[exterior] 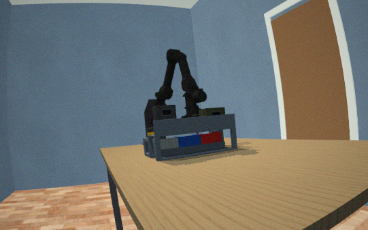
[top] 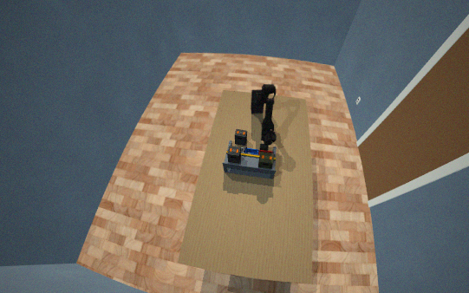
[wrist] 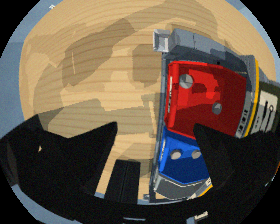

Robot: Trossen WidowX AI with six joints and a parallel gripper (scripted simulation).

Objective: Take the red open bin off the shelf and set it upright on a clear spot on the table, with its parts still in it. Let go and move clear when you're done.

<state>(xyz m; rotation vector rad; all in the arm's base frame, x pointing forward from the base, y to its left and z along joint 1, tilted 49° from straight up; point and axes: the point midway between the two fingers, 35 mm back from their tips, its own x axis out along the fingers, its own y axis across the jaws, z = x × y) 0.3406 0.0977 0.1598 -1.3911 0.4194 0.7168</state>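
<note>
The red bin is 80 mm ahead of my hand, 70 mm below it and 40 mm to the left of it. The rest, counted from my hand: blue bin 110 mm ahead, 70 mm to the right, 70 mm below; grey bin 180 mm to the right, 130 mm ahead, 70 mm below.
</note>
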